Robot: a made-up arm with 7 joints. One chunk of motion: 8 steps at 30 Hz.
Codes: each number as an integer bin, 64 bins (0 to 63) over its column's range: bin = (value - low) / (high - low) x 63, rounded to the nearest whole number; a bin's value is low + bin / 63 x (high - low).
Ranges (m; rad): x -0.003..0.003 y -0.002..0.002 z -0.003..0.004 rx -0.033..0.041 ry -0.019..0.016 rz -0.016..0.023
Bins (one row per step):
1: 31 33 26 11 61 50
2: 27 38 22 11 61 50
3: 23 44 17 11 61 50
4: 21 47 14 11 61 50
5: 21 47 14 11 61 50
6: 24 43 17 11 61 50
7: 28 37 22 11 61 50
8: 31 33 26 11 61 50
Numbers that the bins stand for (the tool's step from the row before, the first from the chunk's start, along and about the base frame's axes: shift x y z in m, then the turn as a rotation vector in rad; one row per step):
1: -0.00005 0.00010 -0.00011 -0.02008 0.01489 0.01495
2: -0.00043 0.00041 -0.00056 -0.02008 0.01489 0.01495
3: -0.00081 0.00079 -0.00111 -0.02008 0.01489 0.01495
4: -0.00100 0.00098 -0.00144 -0.02008 0.01489 0.01495
5: -0.00100 0.00098 -0.00144 -0.02008 0.01489 0.01495
6: -0.00071 0.00073 -0.00111 -0.02008 0.01489 0.01495
7: -0.00033 0.00035 -0.00056 -0.02008 0.01489 0.01495
8: -0.00005 0.00010 -0.00011 -0.02008 0.01489 0.01495

